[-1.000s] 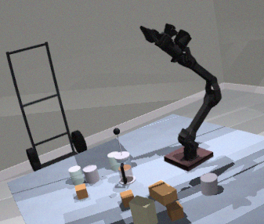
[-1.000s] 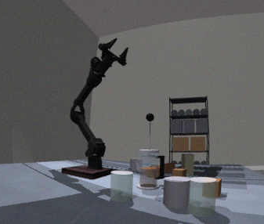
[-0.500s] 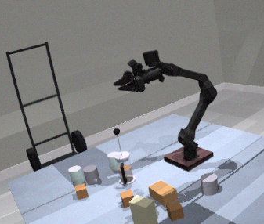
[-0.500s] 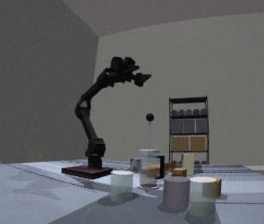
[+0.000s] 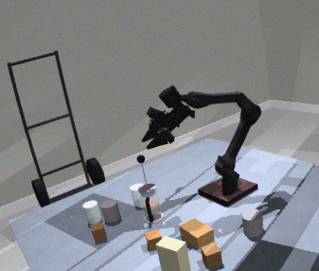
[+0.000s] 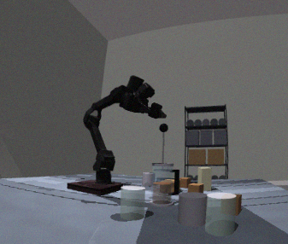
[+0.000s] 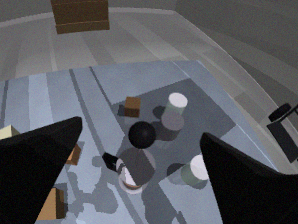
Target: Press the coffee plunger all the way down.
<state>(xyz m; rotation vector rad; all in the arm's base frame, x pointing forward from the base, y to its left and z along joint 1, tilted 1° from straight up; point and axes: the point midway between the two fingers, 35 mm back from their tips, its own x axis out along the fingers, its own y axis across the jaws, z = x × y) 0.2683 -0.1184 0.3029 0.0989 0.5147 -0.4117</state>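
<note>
Right now my gripper tip is 190 mm above the coffee press and 30 mm short of it.
</note>
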